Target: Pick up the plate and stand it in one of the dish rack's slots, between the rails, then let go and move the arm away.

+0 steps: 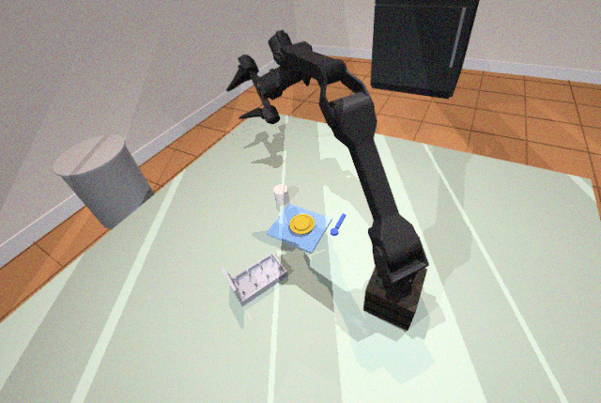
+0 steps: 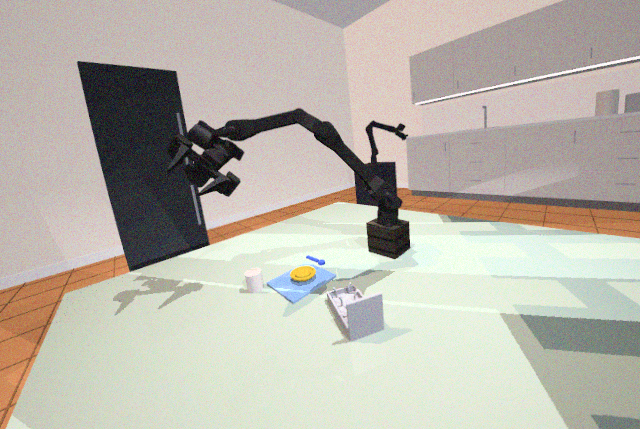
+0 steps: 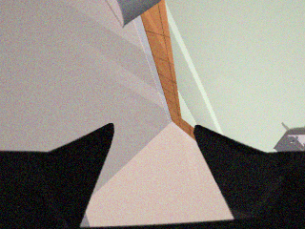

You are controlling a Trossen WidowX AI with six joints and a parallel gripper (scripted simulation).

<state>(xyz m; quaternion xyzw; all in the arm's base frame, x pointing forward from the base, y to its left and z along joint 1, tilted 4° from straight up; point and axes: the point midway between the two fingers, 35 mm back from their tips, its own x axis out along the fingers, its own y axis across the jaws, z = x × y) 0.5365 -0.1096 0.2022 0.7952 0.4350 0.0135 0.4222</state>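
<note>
Right now the yellow plate is 300 mm below my gripper tip, 240 mm behind it and 30 mm to the left of it. The rest, counted from my gripper tip: pale cup (290 mm below, 120 mm behind, 10 mm to the right); blue spoon (320 mm behind, 310 mm below, 30 mm to the right); blue mat (310 mm below, 230 mm behind, 40 mm to the left).
</note>
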